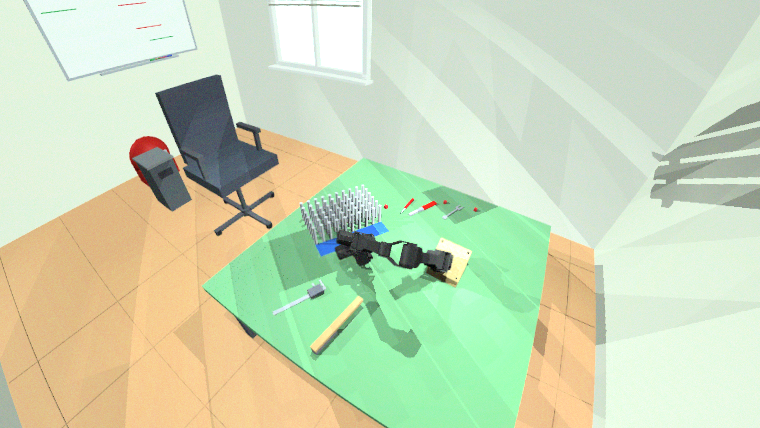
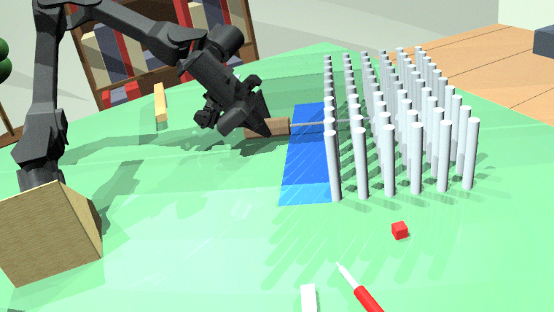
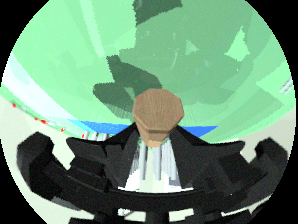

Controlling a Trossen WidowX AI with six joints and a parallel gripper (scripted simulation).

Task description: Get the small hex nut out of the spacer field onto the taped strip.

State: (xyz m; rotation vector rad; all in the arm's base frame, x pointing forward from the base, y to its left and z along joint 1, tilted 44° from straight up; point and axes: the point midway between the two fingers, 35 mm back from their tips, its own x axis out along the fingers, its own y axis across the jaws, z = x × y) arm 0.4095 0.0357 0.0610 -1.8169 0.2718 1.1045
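The blue taped strip lies 80 mm to the right of my gripper tip, 40 mm ahead of it and 10 mm below it. Also, from my gripper tip: hook tool 80 mm ahead, 60 mm to the right; then red-handled screwdriver 400 mm to the right, 120 mm behind; then small hex nut 160 mm ahead, 130 mm to the right, 10 mm below.
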